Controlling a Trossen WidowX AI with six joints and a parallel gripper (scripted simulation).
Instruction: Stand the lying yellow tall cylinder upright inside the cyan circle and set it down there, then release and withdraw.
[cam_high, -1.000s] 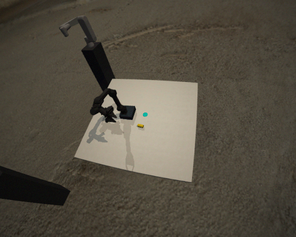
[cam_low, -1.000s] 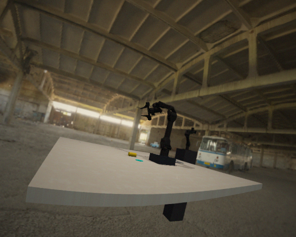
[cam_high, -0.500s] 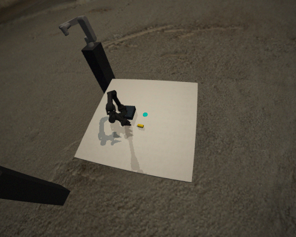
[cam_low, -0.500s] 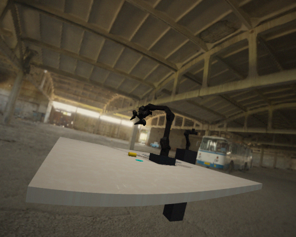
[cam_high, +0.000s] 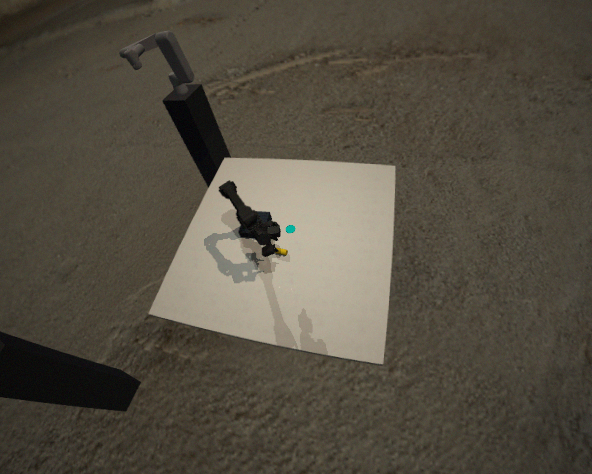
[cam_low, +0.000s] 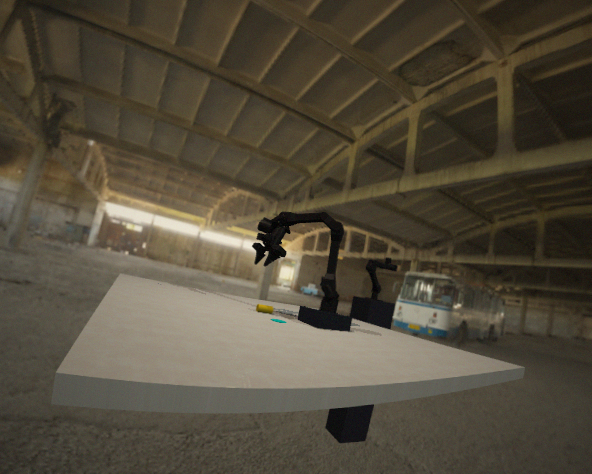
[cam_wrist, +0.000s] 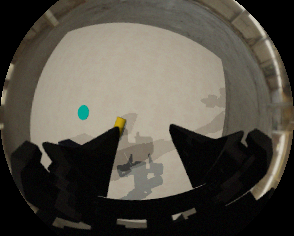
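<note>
My gripper tip is 180 mm above the yellow tall cylinder, 70 mm to the right of it and 40 mm past it. The rest, counted from my gripper tip: cyan circle 230 mm to the left, 200 mm below, 50 mm behind.
</note>
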